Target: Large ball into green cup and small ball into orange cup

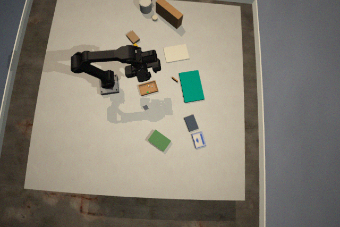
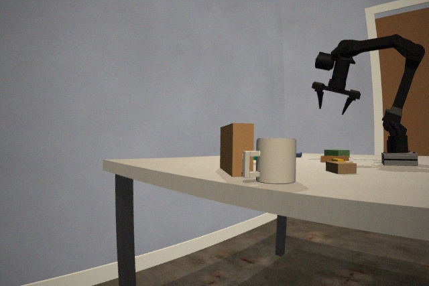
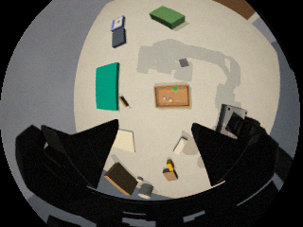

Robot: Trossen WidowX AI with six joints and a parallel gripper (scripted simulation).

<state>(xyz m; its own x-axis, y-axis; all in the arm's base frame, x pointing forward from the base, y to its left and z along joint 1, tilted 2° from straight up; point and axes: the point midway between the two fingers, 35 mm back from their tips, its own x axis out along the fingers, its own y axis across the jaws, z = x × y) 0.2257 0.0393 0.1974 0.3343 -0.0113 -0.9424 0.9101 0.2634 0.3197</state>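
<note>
Now: the wooden puzzle 22 cm below my hand, 3 cm to the right of it and 1 cm ahead of it. Round my hand: yellow block: 23 cm to the left, 22 cm below, 11 cm behind; teal board: 27 cm ahead, 22 cm below, 2 cm to the left; grey square: 23 cm below, 15 cm to the right, 1 cm ahead.
</note>
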